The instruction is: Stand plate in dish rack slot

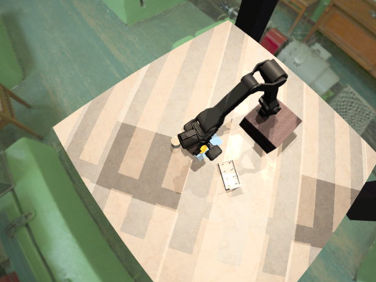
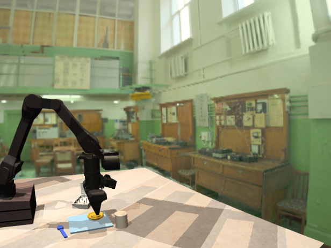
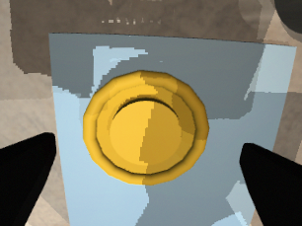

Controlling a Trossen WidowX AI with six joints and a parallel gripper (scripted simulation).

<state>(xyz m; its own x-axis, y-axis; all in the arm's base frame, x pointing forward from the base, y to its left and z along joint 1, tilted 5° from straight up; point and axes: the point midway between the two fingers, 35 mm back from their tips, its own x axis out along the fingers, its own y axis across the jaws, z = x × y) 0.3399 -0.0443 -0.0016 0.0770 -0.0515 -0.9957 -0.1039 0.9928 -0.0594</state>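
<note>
My gripper tip is 2 cm above the yellow plate. From my gripper tip the other things lie so: light blue flat board (4 cm below, 3 cm behind, 2 cm to the right); then beige cylinder (8 cm ahead, 7 cm to the right, 1 cm below); then blue spoon-like piece (12 cm behind, 7 cm to the right, 3 cm below).
</note>
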